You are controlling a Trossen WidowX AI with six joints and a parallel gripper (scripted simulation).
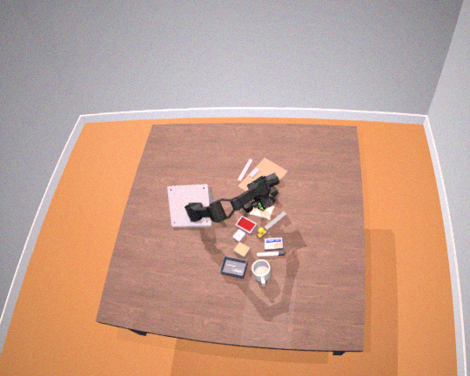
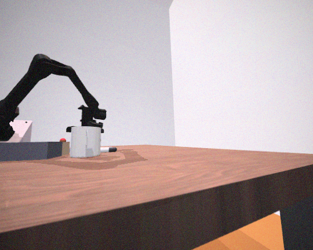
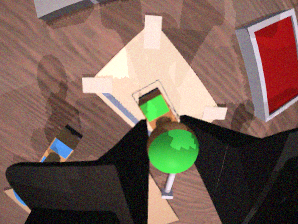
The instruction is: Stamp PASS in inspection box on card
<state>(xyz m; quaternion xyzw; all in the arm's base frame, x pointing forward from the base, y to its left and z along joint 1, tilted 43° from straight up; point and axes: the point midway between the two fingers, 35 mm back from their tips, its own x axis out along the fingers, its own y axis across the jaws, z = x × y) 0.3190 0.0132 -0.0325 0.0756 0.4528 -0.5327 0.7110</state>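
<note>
My gripper tip is now right at the green stamp. From my gripper tip the other things lie so: grey bar: 7 cm to the right, 7 cm ahead, 2 cm below; then white card: 2 cm below, 1 cm to the right; then blue stamp: 7 cm to the left, 6 cm ahead.
</note>
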